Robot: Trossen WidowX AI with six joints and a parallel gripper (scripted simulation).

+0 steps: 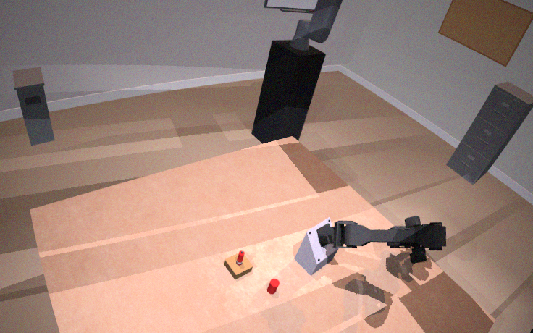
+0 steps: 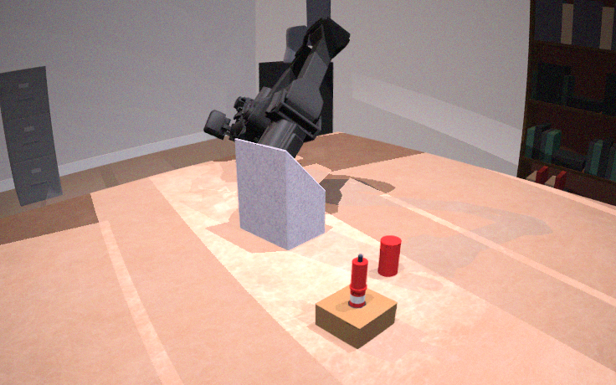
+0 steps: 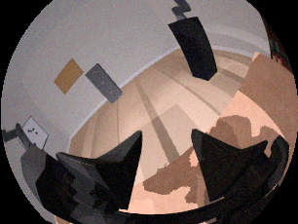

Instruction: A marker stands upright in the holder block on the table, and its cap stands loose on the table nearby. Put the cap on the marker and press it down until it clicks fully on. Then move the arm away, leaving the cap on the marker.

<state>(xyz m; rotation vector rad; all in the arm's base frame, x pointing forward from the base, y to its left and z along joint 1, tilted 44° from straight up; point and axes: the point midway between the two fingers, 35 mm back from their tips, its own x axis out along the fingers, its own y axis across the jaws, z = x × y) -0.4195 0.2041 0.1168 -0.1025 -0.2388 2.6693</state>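
Right now my gripper tip is 670 mm short of the red cap, 220 mm to the left of it and 20 mm above it.
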